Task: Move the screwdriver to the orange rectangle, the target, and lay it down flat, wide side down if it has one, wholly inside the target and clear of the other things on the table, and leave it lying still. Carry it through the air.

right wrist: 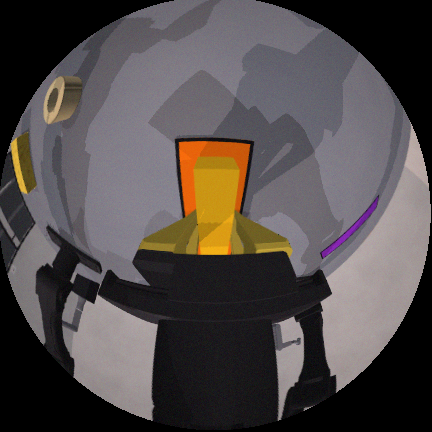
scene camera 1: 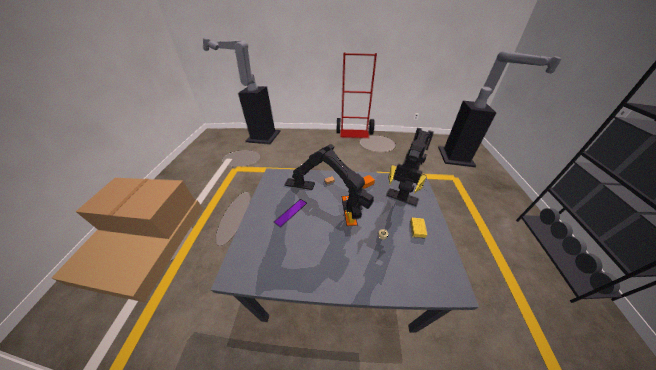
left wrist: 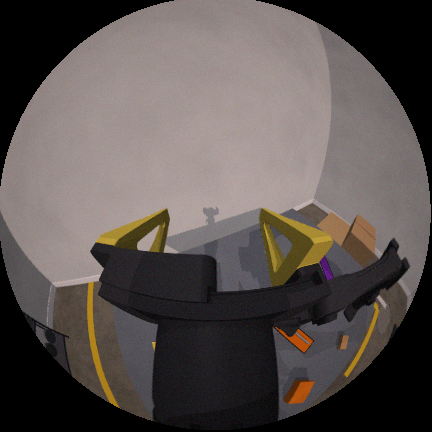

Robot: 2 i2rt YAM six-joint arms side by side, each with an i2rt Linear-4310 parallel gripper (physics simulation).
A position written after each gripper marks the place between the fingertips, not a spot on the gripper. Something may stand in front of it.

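Note:
There's a screwdriver [right wrist: 215,177] here, and an orange rectangle [right wrist: 187,149] as well. You'd also see the right gripper [right wrist: 214,212] and the left gripper [left wrist: 213,212].

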